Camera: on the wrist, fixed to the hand. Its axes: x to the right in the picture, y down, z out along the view.
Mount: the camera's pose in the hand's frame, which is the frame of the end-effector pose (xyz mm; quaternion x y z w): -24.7 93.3 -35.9 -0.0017 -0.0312 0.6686 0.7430
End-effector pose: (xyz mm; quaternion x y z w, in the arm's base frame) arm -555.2 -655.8 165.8 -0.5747 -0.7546 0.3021 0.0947
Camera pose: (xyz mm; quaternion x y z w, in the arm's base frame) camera -454.1 -651.5 146.9 0.9223 0.1799 -0.3044 0.1561
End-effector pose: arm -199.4 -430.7 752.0 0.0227 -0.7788 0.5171 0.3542
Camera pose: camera -199.4 -366.1 671.8 0.4883 0.6058 -0.6190 0.1068
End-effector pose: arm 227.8 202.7 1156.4 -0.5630 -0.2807 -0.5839 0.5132
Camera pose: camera 296.0 147.7 1102.2 -0.6250 0.1528 -0.0736 0.7619
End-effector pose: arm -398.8 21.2 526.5 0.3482 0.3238 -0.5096 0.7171
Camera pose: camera -320.2 85.7 542.9 0.4581 -0.0137 0.0905 0.8842
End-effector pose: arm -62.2 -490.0 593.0 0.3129 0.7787 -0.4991 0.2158
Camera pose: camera 20.1 -435.4 563.8 0.7372 0.3635 -0.2350 0.5189
